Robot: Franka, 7 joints.
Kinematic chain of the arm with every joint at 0, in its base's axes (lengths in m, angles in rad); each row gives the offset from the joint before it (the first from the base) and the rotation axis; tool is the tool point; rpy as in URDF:
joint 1: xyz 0 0 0.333 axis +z
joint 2: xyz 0 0 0 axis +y
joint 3: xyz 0 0 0.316 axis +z
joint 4: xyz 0.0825 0 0 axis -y
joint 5: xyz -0.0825 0 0.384 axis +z
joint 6: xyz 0 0 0 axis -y
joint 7: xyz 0.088 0 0 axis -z
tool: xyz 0 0 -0.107 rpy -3.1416 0 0
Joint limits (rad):
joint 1: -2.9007..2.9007
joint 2: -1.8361..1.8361
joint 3: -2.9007..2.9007
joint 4: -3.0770..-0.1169
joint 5: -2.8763..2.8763
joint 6: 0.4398..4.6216
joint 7: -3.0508..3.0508
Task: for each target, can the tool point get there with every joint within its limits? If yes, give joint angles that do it. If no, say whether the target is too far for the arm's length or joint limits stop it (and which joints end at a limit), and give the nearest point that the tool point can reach.
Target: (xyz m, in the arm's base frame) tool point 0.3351 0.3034 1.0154
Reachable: yes | joints 1.8058 0.5370 -1.9264 -1.0904 0.1484 3.2290 0.9140
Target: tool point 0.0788 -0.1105 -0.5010
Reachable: no: joint limits stop it (at a limit: joint 2) | nearest point 0.0983 -0.1378 -0.3484 | short by 0.156 m
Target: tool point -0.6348 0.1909 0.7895
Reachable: yes | joints -1.1289 -0.5374 -1.8138 -1.1170 -1.6276 2.2718 0.4092
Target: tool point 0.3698 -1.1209 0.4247
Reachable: no: too far | nearest point 0.2680 -0.8123 0.3994 | short by 0.326 m
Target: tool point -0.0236 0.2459 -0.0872
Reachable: yes | joints 2.2219 1.0752 -0.1665 -2.5047 0.8577 2.9576 2.3709
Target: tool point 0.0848 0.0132 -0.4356
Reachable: no: joint limits stop it (at a limit: joint 2) | nearest point 0.1173 0.0183 -0.3346 | short by 0.106 m
